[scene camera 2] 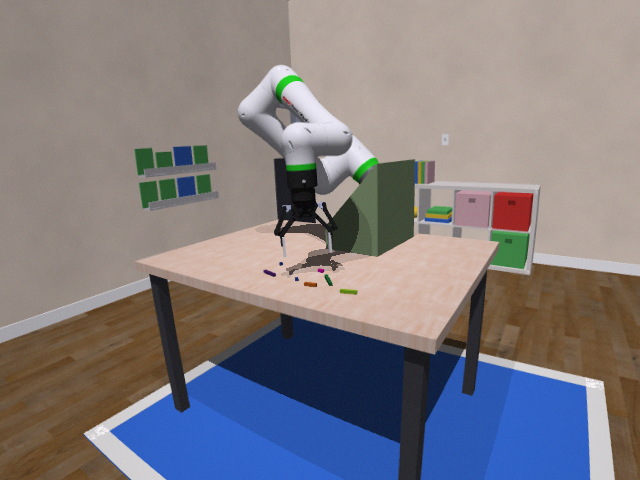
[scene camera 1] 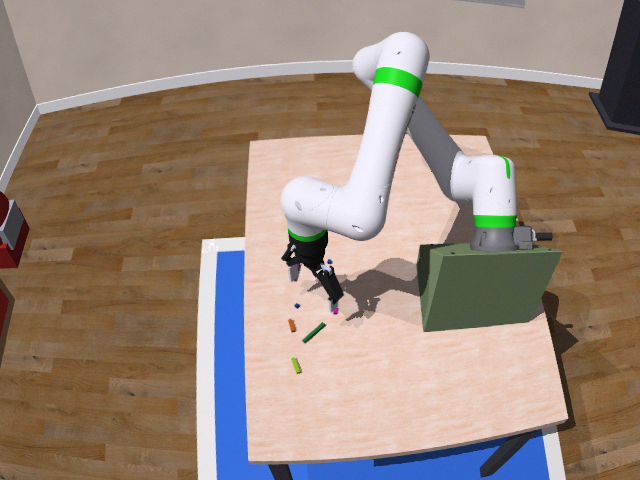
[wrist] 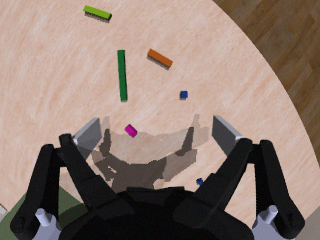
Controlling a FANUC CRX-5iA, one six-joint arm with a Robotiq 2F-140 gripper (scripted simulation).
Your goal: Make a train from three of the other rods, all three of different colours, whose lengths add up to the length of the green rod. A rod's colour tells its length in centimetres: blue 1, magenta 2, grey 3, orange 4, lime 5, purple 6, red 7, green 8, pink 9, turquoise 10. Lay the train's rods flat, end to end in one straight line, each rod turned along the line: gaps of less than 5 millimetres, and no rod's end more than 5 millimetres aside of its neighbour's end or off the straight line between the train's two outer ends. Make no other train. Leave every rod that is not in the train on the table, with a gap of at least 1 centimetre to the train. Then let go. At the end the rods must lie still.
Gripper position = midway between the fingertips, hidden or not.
I see my gripper point(scene camera 2: 307, 253).
My gripper also shows in scene camera 1 point(scene camera 1: 313, 293) and in the wrist view point(wrist: 156, 126).
